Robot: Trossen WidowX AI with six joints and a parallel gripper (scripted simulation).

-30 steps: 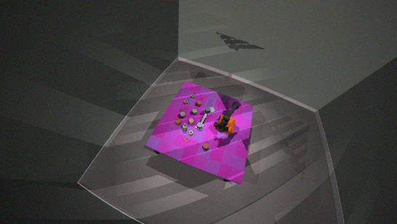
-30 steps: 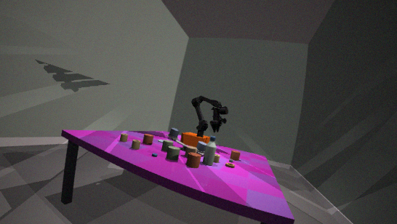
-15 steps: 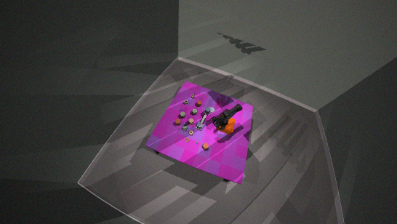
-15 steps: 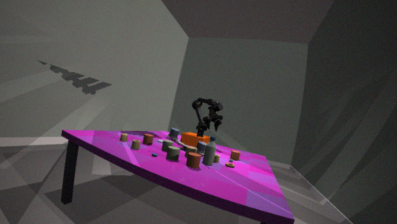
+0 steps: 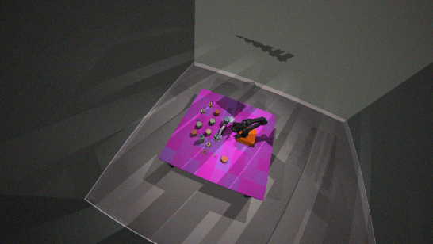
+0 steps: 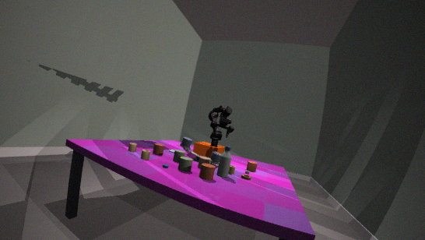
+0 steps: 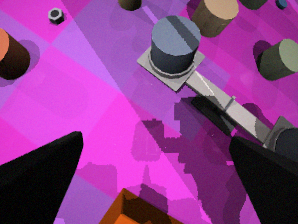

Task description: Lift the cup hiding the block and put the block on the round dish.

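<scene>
My gripper tip is now 15 cm short of the blue-grey cup, 14 cm above it and 3 cm to the right of it. Also, from my gripper tip: grey block 16 cm below, 15 cm ahead; then grey bottle 34 cm ahead, 9 cm to the left, 9 cm below.
</scene>
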